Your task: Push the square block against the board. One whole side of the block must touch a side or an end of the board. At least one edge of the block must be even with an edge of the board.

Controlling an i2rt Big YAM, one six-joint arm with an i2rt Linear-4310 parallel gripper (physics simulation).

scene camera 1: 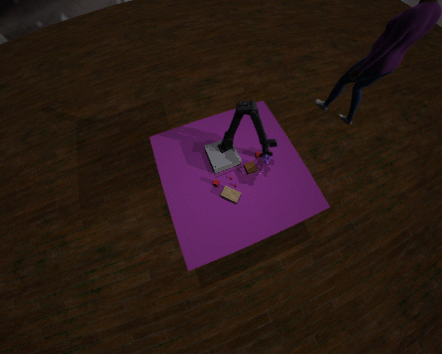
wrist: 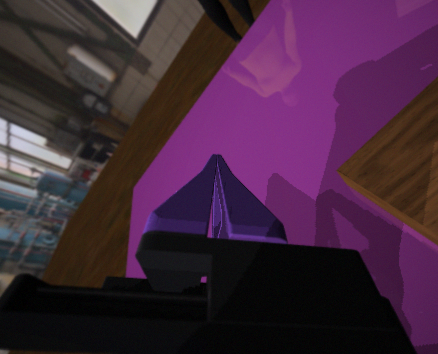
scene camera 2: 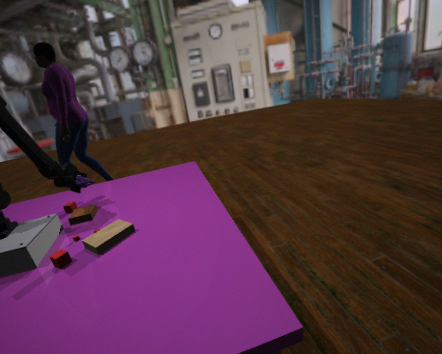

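Pixels of known places: gripper, fingertip midpoint: (scene camera 1: 266, 164) (wrist: 215, 161) (scene camera 2: 94, 181); arm's base, origin of the base link: (scene camera 1: 225, 146) (scene camera 2: 0, 233).
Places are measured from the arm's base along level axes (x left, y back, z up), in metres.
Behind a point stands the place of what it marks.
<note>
The square block (scene camera 1: 250, 167) @(x 0.110, y -0.269, z -0.046 m) (scene camera 2: 83, 214) @(x 0.073, y -0.278, z -0.046 m) (wrist: 405, 160) @(x 0.131, y -0.286, z -0.046 m) is dark brown wood and lies flat between the arm's base and the gripper; in the wrist view part of it shows at the right edge. The board (scene camera 1: 231, 194) @(x -0.163, y -0.403, z -0.046 m) (scene camera 2: 109, 236) @(x -0.201, y -0.403, z -0.046 m) is a lighter tan oblong lying flat. A gap of mat separates the two, and no side of the block touches the board. My gripper (scene camera 1: 267, 160) @(x 0.211, y -0.341, z 0.047 m) (scene camera 2: 90, 182) @(x 0.211, y -0.341, z 0.047 m) (wrist: 215, 161) @(x 0.211, y -0.341, z 0.047 m) is shut with nothing between its purple fingers. It hangs above the mat beyond the block, on the side away from the board, and touches neither.
One red cube (scene camera 1: 257, 154) @(x 0.234, y -0.192, z -0.038 m) (scene camera 2: 70, 207) @(x 0.218, y -0.196, z -0.048 m) lies beside the block near the gripper, another (scene camera 1: 216, 183) @(x -0.229, y -0.259, z -0.038 m) (scene camera 2: 61, 258) @(x -0.244, y -0.256, z -0.047 m) near the board. Two small red pieces (scene camera 1: 231, 178) @(x -0.088, y -0.273, z -0.063 m) (scene camera 2: 76, 238) @(x -0.095, y -0.270, z -0.067 m) lie between block and board. The grey base (scene camera 1: 215, 160) @(x -0.143, y -0.081, z 0.005 m) (scene camera 2: 46, 240) @(x -0.083, y -0.170, z -0.044 m) stands close by. A person stands beyond the magenta mat (scene camera 1: 200, 235) (scene camera 2: 200, 280).
</note>
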